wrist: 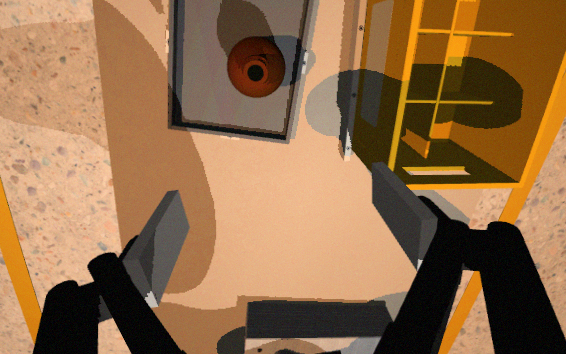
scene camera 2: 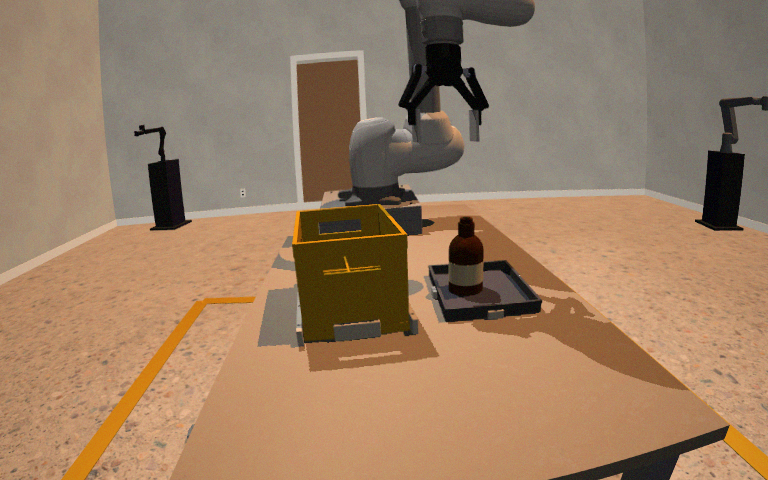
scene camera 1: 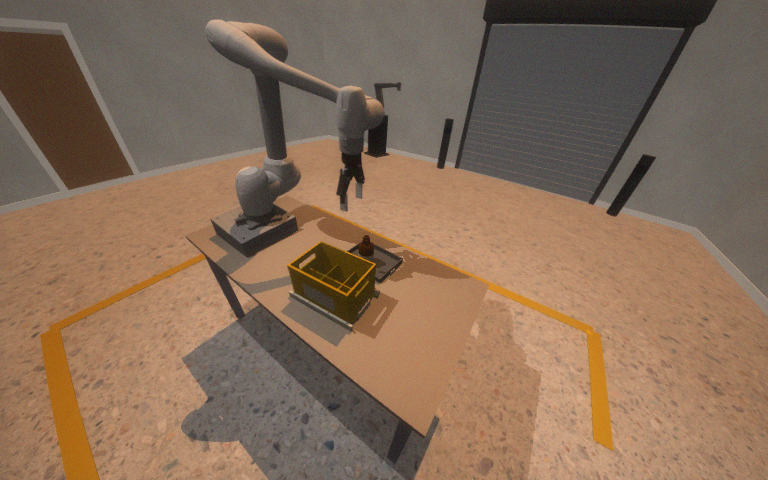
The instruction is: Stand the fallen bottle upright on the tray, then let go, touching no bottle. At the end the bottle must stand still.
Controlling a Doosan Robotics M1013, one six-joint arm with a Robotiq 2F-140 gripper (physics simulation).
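Pixels of known places: gripper, between the fingertips: (wrist: 277,196) (scene camera 2: 446,141) (scene camera 1: 351,203); arm's base, origin of its link: (scene camera 2: 376,198) (scene camera 1: 260,217).
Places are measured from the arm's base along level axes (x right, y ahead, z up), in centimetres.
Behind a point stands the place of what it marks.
Observation:
A brown bottle with a pale label (scene camera 1: 366,247) @(z 1.9, x -26.2, y 60.4 cm) (scene camera 2: 466,257) @(z -0.9, x -27.6, y 62.1 cm) (wrist: 256,66) @(z 6.3, x -27.8, y 59.0 cm) stands upright on the dark tray (scene camera 1: 391,275) @(z -9.1, x -31.7, y 72.4 cm) (scene camera 2: 478,312) @(z -8.4, x -29.7, y 71.9 cm) (wrist: 230,132) @(z -7.7, x -28.8, y 47.2 cm), inside its rim and apart from its walls. In the wrist view the bottle's round mouth faces the camera. My gripper (scene camera 1: 351,200) @(z 21.5, x -24.2, y 52.6 cm) (scene camera 2: 445,131) @(z 21.5, x -24.2, y 52.6 cm) (wrist: 277,196) @(z 21.5, x -24.2, y 52.6 cm) is open and empty, pointing down high above the table. It is well above the bottle and does not touch it. In scene camera 2 it is farther back than the bottle, towards the robot's base.
A yellow crate with dividers (scene camera 1: 331,283) @(z -2.8, x -3.8, y 65.1 cm) (scene camera 2: 353,300) @(z -2.8, x -8.3, y 79.3 cm) (wrist: 520,150) @(z 6.3, x 6.6, y 60.1 cm) stands beside the tray, held in low pale rails. The robot's base (scene camera 1: 254,229) @(z -0.5, x 6.9, y 9.8 cm) is at the far end of the table (scene camera 1: 419,339) @(z -9.7, x -15.5, y 102.8 cm) (scene camera 2: 396,418) @(z -9.7, x -17.9, y 101.9 cm). Two dark pedestals with small arms stand on the floor beyond.

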